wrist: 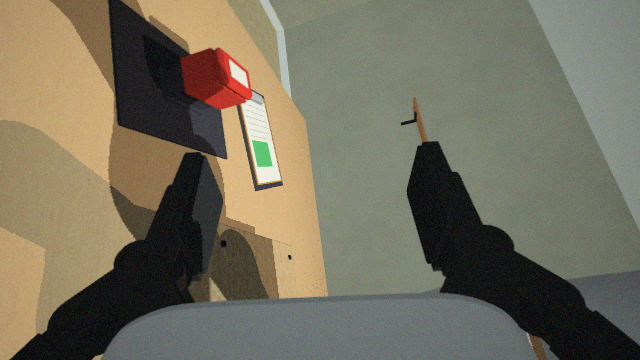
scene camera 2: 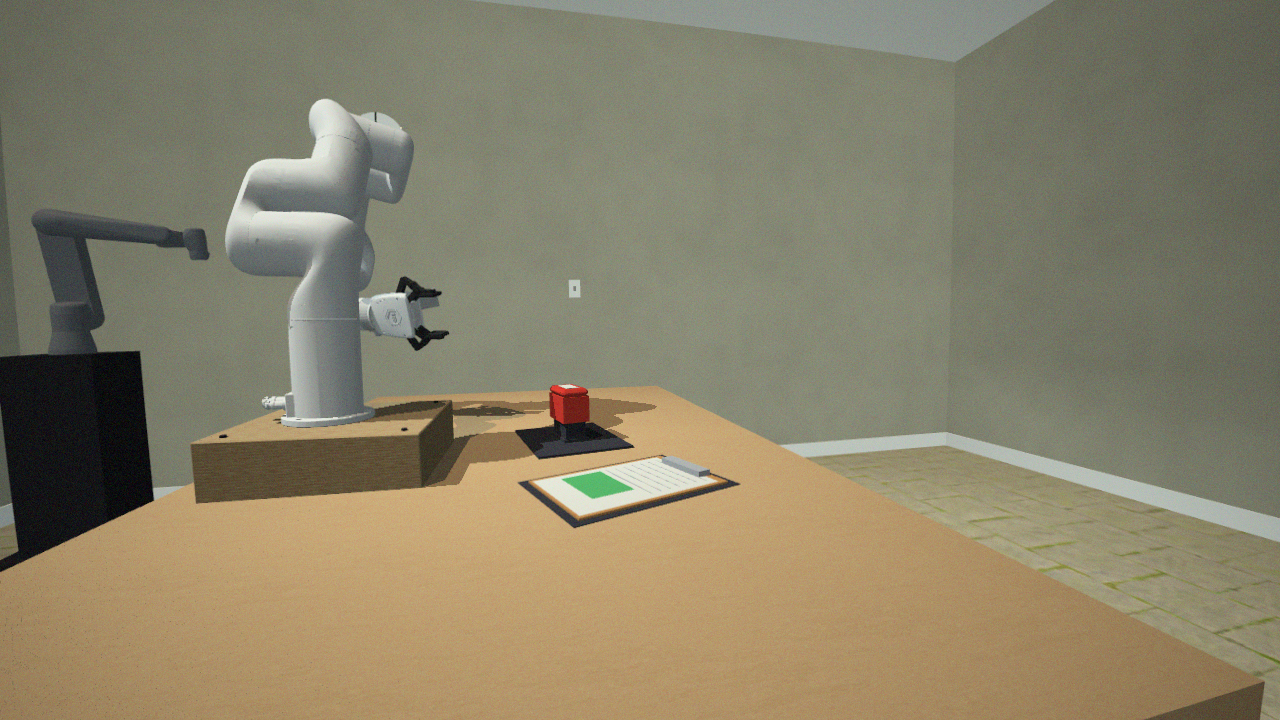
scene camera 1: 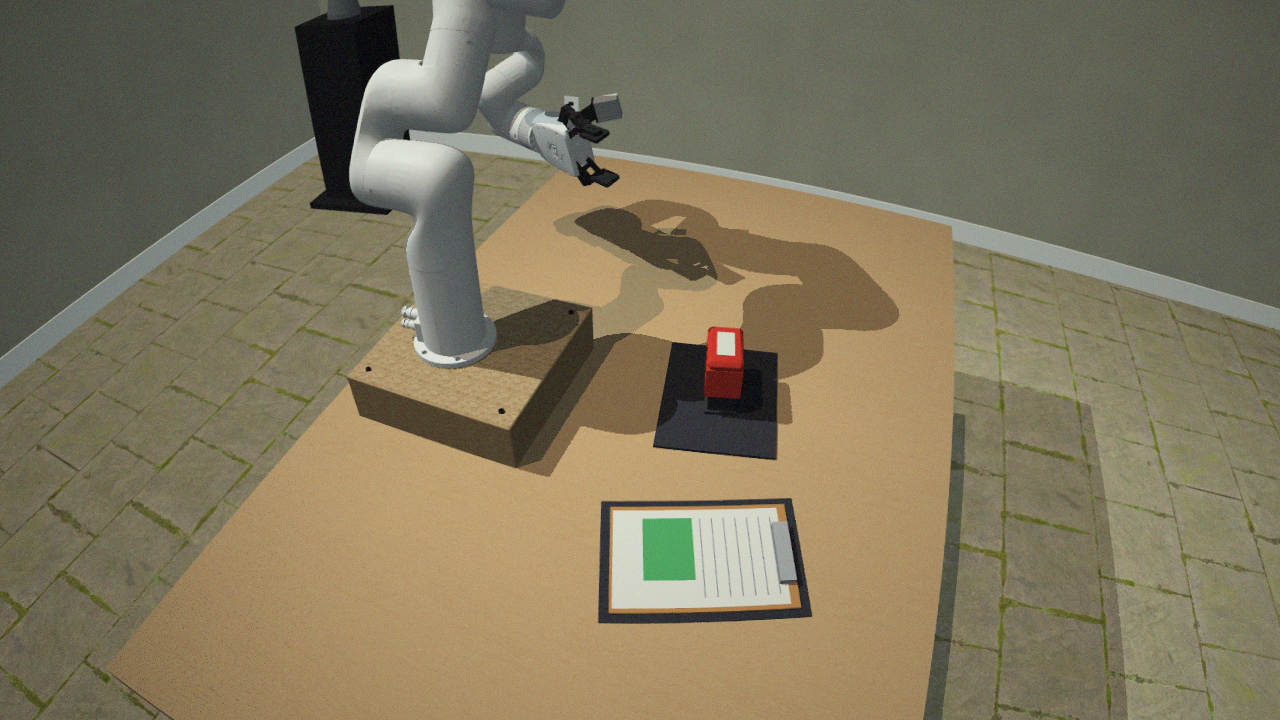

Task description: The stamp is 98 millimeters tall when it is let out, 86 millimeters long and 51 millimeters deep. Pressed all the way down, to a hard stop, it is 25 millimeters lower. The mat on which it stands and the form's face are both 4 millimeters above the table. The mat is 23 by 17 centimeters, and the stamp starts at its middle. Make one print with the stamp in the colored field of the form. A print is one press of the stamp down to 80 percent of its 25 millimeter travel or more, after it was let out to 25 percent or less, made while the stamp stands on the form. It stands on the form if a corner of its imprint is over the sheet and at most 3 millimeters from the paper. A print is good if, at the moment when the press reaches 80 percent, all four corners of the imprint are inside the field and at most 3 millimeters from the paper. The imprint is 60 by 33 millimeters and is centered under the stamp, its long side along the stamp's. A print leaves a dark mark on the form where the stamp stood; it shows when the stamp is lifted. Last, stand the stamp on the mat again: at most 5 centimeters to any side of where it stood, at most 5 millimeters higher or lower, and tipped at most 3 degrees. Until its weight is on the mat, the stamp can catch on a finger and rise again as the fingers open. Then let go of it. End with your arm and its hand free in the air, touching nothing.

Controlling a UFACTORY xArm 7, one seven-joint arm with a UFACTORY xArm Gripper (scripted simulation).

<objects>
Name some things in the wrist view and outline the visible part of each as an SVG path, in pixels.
My gripper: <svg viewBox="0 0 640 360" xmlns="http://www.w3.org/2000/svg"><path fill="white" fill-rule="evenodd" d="M640 345L598 311L592 312L587 308L583 296L571 283L514 251L513 241L506 232L492 225L483 225L459 173L452 173L439 142L431 141L423 142L422 145L417 147L407 186L407 197L426 262L431 264L433 271L442 271L442 274L446 277L439 293L321 296L194 303L195 301L188 287L191 281L201 281L203 273L207 272L223 207L223 196L207 157L200 152L190 152L184 154L173 183L166 188L145 240L137 240L123 247L115 257L114 269L60 305L49 319L47 330L42 335L38 333L10 360L92 360L95 356L101 354L103 356L100 360L539 360L522 330L532 336L542 338L550 346L549 350L559 360L640 360Z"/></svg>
A red stamp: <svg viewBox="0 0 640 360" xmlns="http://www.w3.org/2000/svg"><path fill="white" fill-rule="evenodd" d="M249 74L245 68L219 47L215 50L208 48L180 58L181 65L170 69L160 67L164 99L198 114L202 114L203 109L210 107L221 110L250 100L252 98Z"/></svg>
</objects>
